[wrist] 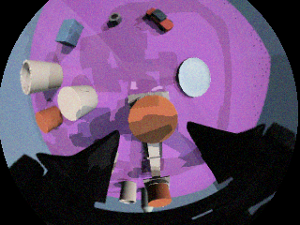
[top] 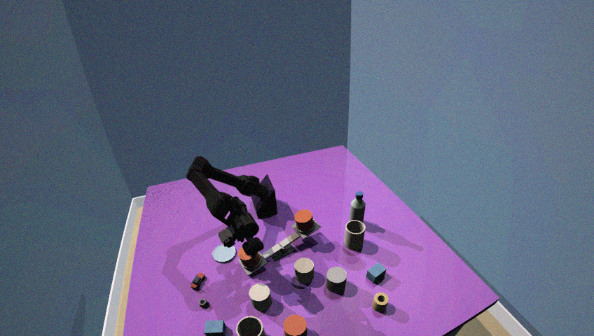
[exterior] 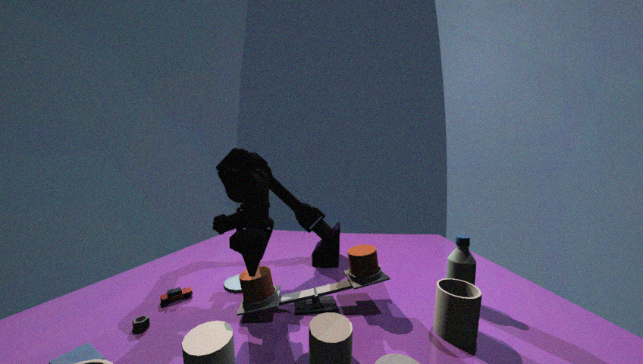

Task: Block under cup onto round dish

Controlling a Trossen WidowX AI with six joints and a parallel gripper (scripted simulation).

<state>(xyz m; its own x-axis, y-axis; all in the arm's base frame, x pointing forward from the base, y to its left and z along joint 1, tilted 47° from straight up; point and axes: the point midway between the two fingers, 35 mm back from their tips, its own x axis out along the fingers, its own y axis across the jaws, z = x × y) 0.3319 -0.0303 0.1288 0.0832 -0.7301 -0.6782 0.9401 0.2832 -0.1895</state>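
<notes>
Now: the teal block 6 cm below my gripper tip. From my gripper tip the other things lie so: nut 13 cm ahead, 20 cm to the right, 10 cm below; then pale round dish 10 cm behind, 11 cm to the right, 10 cm below; then toy car 3 cm ahead, 22 cm to the right, 9 cm below.
</notes>
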